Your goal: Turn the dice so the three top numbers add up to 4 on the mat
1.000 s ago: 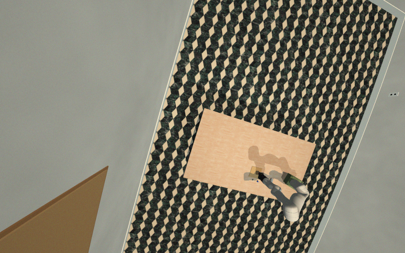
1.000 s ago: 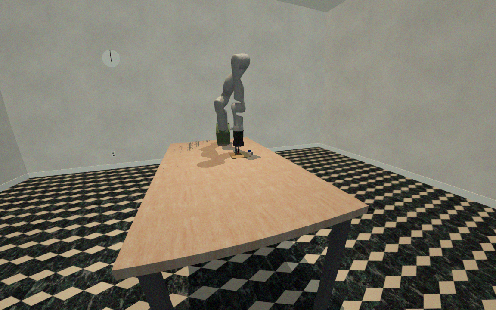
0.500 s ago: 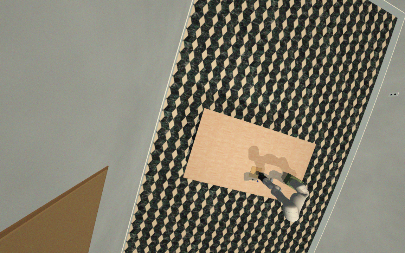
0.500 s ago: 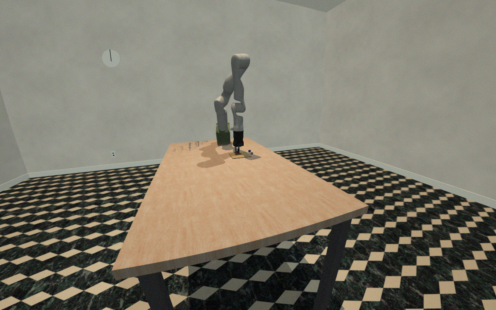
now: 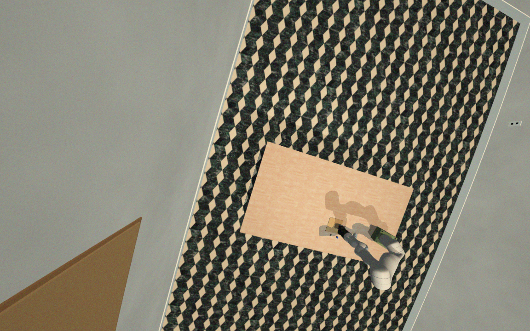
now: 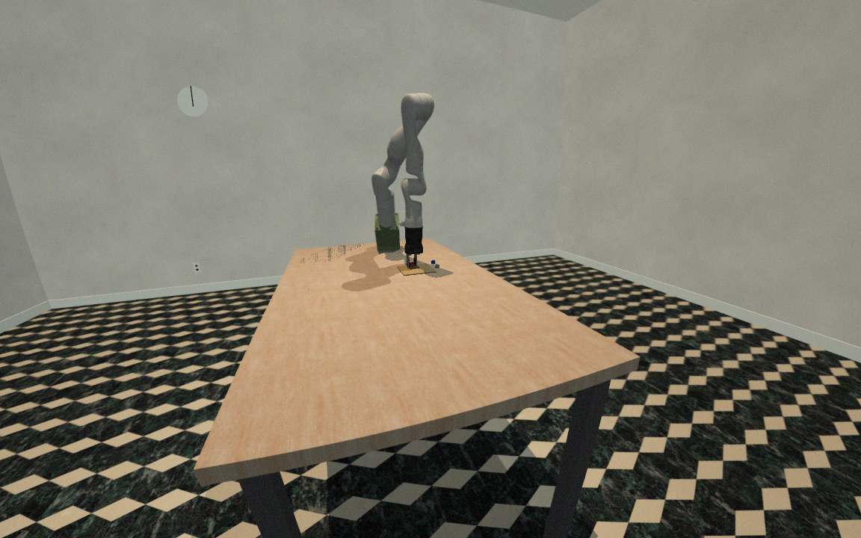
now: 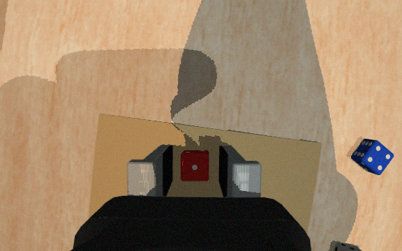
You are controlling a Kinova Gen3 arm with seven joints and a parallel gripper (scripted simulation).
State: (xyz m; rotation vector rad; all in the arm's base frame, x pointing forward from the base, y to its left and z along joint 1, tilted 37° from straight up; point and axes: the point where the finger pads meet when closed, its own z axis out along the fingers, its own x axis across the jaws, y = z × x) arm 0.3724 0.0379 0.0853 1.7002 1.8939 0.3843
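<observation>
The red die lies 10 mm below my hand. From my hand the other things lie so: tan mat (50 mm ahead, 20 mm below); blue die (110 mm to the left, 20 mm below, 10 mm behind); white die (100 mm to the left, 60 mm ahead, 20 mm below).
</observation>
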